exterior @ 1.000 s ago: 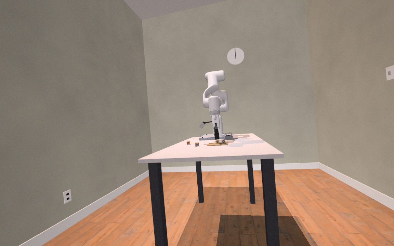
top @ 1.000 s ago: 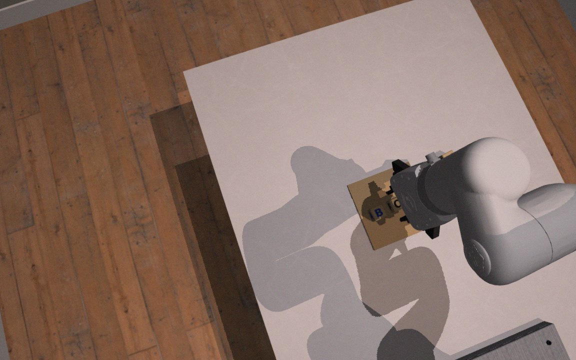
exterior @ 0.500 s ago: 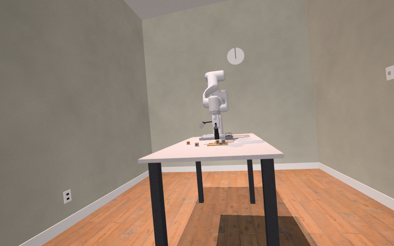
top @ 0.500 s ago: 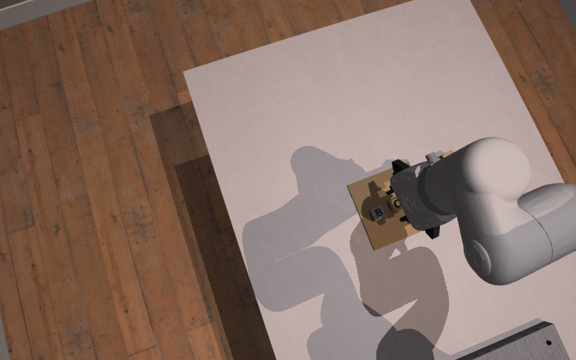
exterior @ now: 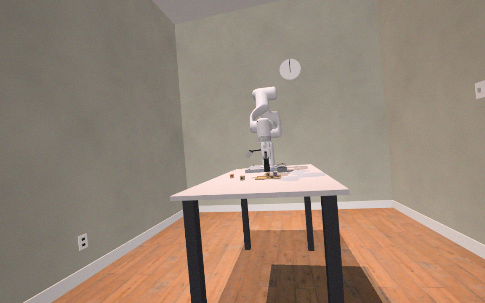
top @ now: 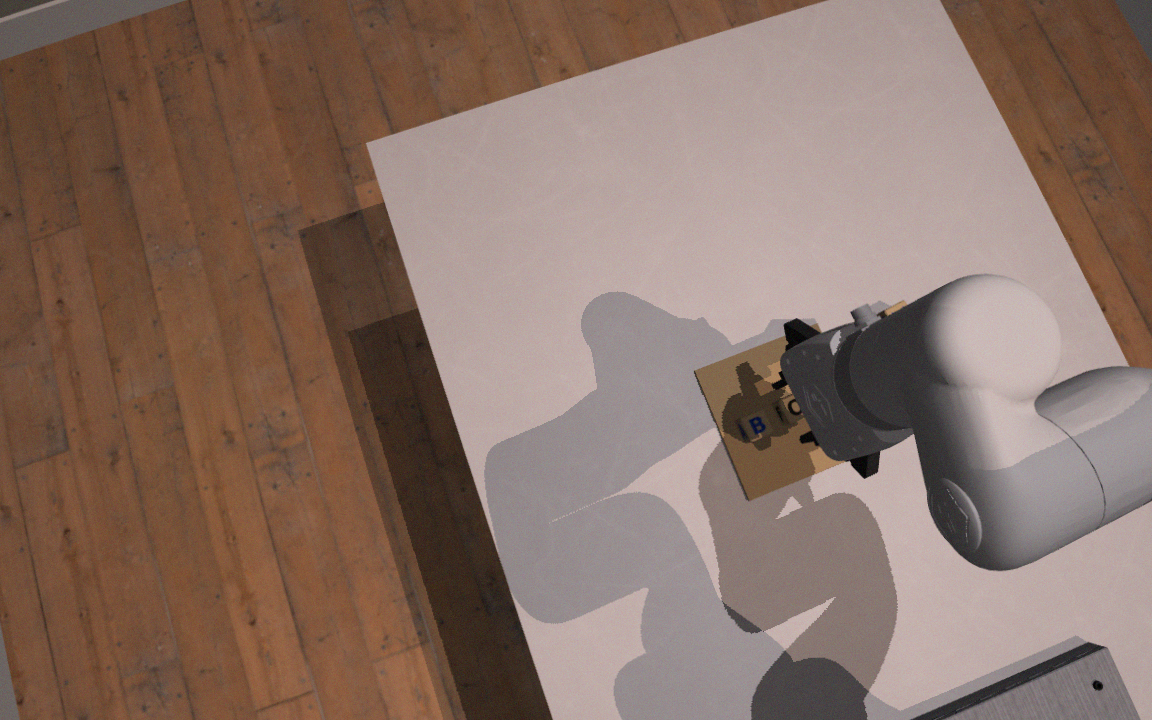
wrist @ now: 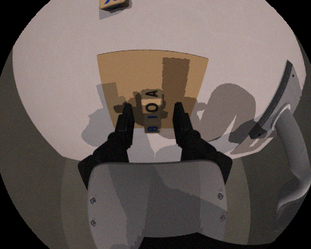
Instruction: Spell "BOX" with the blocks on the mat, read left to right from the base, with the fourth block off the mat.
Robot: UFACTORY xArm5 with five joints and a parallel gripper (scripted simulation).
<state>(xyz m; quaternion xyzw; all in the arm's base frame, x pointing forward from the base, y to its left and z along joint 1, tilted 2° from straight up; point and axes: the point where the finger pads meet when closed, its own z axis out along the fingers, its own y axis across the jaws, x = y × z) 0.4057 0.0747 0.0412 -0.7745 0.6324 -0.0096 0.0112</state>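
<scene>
My hand is 50 mm above the tan mat.
</scene>
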